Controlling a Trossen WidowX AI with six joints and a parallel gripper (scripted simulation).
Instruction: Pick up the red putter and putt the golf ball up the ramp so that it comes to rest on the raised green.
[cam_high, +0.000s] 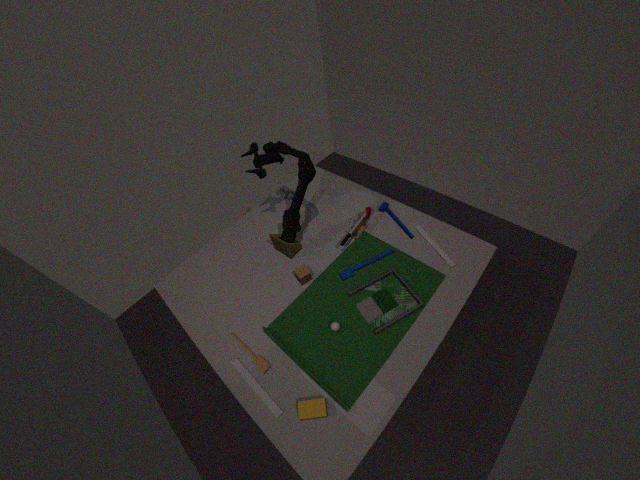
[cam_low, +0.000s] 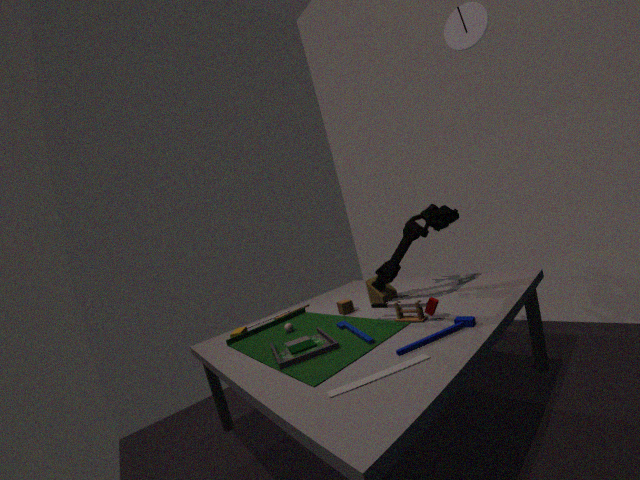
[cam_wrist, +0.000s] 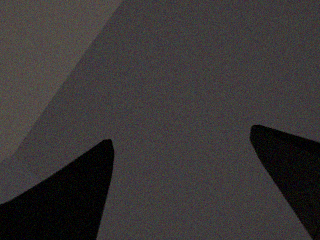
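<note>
My gripper tip is 60 cm short of the red putter, 31 cm above it and 13 cm to the right of it. From my gripper tip the other things lie so: wooden stand 60 cm ahead, 33 cm below, 15 cm to the left; then blue putter 74 cm ahead, 35 cm below, 32 cm to the left; then brown cube 52 cm ahead, 34 cm below, 25 cm to the right.
</note>
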